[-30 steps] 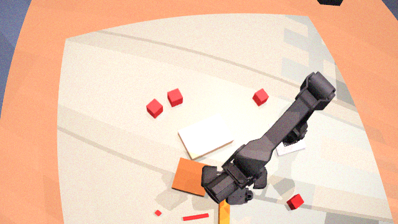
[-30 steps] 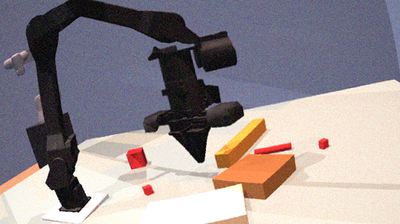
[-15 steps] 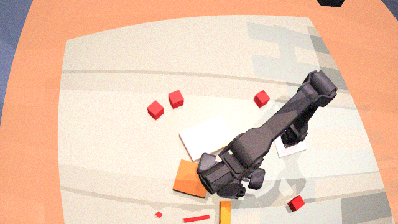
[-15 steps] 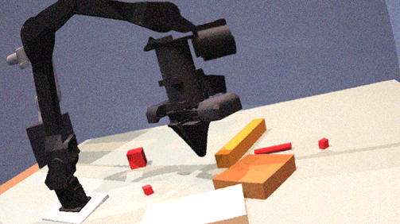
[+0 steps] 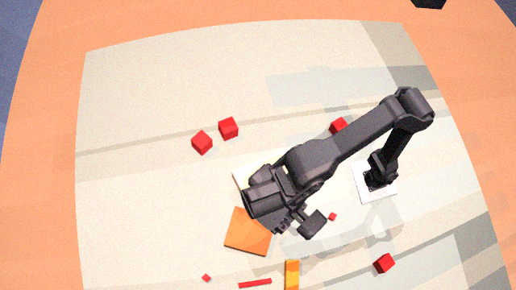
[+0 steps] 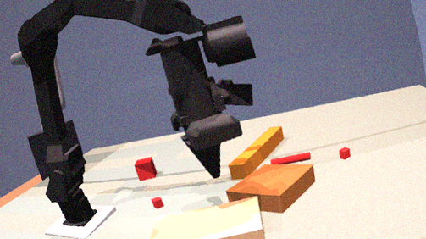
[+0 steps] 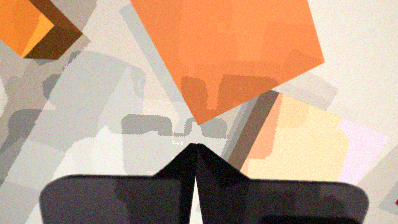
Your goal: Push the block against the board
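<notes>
Now: the square block 8 cm ahead of my gripper tip, 4 cm below it and 2 cm to the left of it. The rest, counted from my gripper tip: red rod: 15 cm to the left, 10 cm ahead, 5 cm below; orange-yellow bar: 23 cm to the left, 4 cm below, 3 cm ahead.
</notes>
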